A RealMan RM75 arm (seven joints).
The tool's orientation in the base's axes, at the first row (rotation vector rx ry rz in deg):
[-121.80, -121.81, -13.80]
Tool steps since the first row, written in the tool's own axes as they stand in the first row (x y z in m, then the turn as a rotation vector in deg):
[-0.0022, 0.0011, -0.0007, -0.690, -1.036, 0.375]
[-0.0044, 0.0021, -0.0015, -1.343, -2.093, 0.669]
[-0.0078, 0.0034, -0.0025, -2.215, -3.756, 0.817]
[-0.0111, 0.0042, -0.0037, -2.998, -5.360, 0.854]
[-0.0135, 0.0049, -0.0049, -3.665, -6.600, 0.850]
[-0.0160, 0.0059, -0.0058, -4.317, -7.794, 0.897]
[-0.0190, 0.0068, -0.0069, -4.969, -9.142, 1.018]
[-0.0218, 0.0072, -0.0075, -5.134, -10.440, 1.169]
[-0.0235, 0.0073, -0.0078, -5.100, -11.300, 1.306]
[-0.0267, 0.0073, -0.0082, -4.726, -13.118, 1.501]
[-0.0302, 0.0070, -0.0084, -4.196, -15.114, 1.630]
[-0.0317, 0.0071, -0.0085, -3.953, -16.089, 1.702]
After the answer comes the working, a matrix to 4 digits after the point.
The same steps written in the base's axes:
[0.0011, -0.0023, 0.0003, -1.025, -0.598, -0.530]
[0.0021, -0.0046, 0.0006, -2.073, -1.177, -0.974]
[0.0034, -0.0082, 0.0010, -3.730, -1.998, -1.334]
[0.0041, -0.0116, 0.0015, -5.331, -2.754, -1.565]
[0.0048, -0.0142, 0.0022, -6.569, -3.405, -1.725]
[0.0058, -0.0169, 0.0026, -7.760, -4.032, -1.930]
[0.0067, -0.0200, 0.0031, -9.103, -4.643, -2.211]
[0.0071, -0.0229, 0.0032, -10.396, -4.771, -2.423]
[0.0072, -0.0246, 0.0031, -11.253, -4.708, -2.571]
[0.0072, -0.0278, 0.0029, -13.067, -4.299, -2.731]
[0.0069, -0.0313, 0.0023, -15.060, -3.749, -2.799]
[0.0070, -0.0328, 0.0021, -16.034, -3.494, -2.844]

The tool's axes in the first row as the columns of a matrix, in the base's axes (rounded; the answer above uses it unrounded):
[-0.0025, 0.9997, 0.0239]
[0.9797, -0.0023, 0.2003]
[0.2003, 0.0239, -0.9794]

